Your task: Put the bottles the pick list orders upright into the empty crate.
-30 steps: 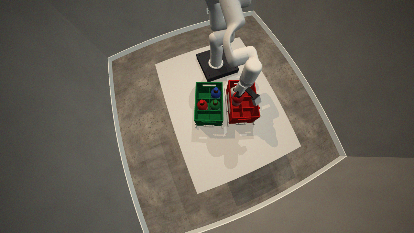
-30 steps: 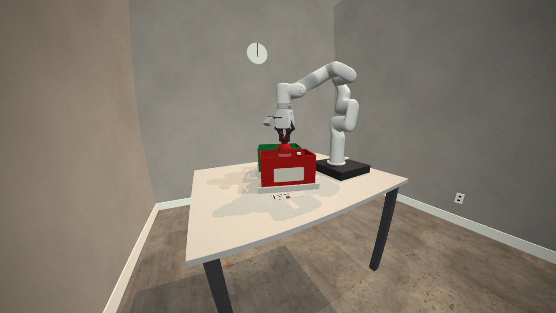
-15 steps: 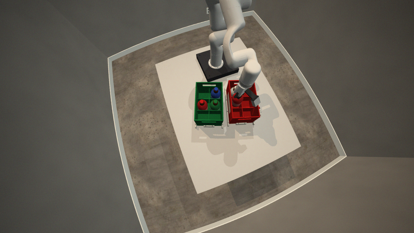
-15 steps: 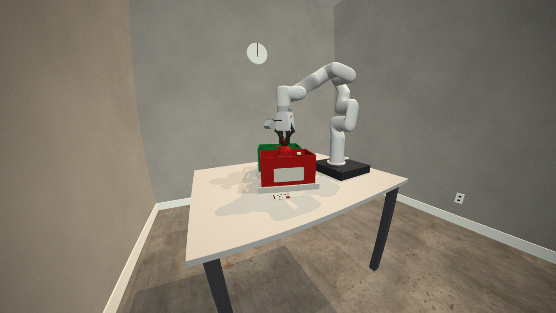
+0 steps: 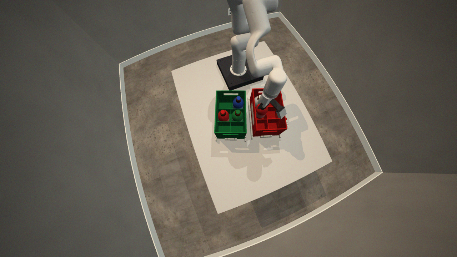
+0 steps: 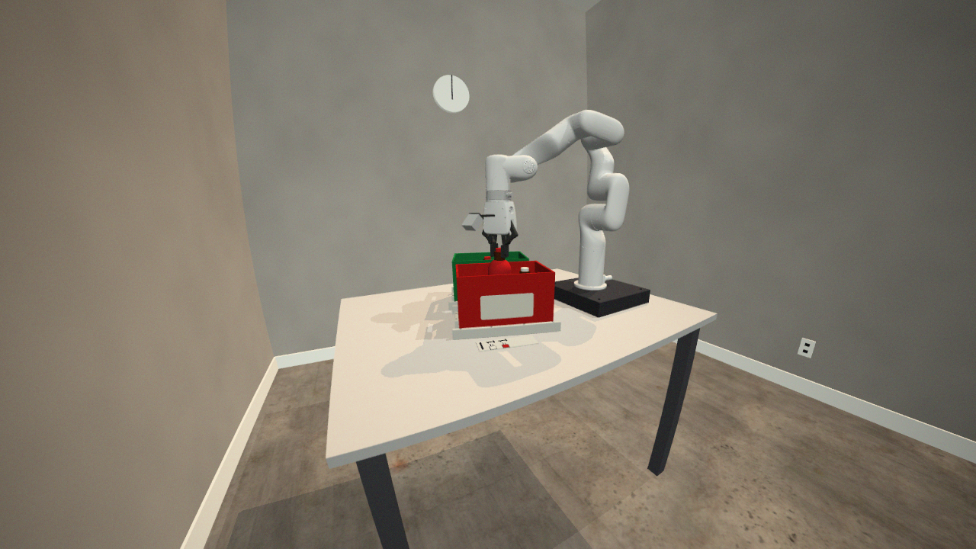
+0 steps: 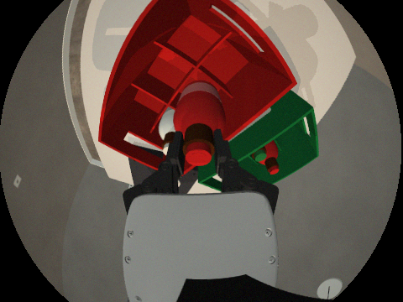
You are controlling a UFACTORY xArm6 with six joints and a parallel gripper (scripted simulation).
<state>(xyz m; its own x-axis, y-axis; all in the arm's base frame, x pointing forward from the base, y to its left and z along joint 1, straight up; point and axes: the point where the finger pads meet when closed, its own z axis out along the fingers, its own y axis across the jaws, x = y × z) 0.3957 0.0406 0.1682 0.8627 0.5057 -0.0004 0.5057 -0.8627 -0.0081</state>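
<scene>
Right now my hand is 140 mm above the red crate, 40 mm to the right of it and 10 mm short of it. From my hand the other things lie so: green bottle: 150 mm to the right, 140 mm below, 20 mm behind; white bottle: 140 mm below, 80 mm behind, 20 mm to the left; blue bottle: 140 mm below, 120 mm to the right, 100 mm behind.
</scene>
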